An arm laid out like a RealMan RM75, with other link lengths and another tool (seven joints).
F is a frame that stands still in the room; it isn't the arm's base.
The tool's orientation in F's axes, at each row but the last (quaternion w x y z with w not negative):
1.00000 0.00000 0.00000 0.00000
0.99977 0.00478 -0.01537 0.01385
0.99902 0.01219 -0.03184 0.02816
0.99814 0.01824 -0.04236 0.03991
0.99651 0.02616 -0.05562 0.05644
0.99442 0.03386 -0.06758 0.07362
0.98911 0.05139 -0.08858 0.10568
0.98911 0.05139 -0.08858 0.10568
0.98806 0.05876 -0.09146 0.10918
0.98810 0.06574 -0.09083 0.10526
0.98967 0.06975 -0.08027 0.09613
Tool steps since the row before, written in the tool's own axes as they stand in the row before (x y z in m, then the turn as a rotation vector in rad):
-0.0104 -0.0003 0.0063 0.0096 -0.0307 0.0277
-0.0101 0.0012 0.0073 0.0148 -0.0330 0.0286
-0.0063 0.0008 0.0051 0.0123 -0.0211 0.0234
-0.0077 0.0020 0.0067 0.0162 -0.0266 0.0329
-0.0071 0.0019 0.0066 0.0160 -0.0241 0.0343
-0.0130 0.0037 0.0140 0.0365 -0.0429 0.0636
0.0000 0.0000 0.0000 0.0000 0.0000 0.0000
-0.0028 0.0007 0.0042 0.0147 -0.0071 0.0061
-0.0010 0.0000 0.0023 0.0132 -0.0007 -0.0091
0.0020 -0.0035 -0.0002 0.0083 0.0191 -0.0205
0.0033 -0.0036 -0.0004 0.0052 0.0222 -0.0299
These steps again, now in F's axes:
-0.0104 -0.0003 0.0063 0.0096 -0.0307 0.0277
-0.0103 0.0008 0.0070 0.0148 -0.0329 0.0287
-0.0066 0.0003 0.0047 0.0120 -0.0210 0.0237
-0.0084 0.0011 0.0061 0.0155 -0.0265 0.0333
-0.0079 0.0007 0.0058 0.0149 -0.0242 0.0348
-0.0151 0.0007 0.0122 0.0340 -0.0421 0.0655
0.0000 0.0000 0.0000 0.0000 0.0000 0.0000
-0.0035 -0.0004 0.0036 0.0147 -0.0047 0.0081
-0.0013 -0.0005 0.0021 0.0144 0.0033 -0.0064
0.0027 -0.0030 -0.0002 0.0072 0.0232 -0.0163
0.0040 -0.0028 -0.0003 0.0049 0.0271 -0.0256

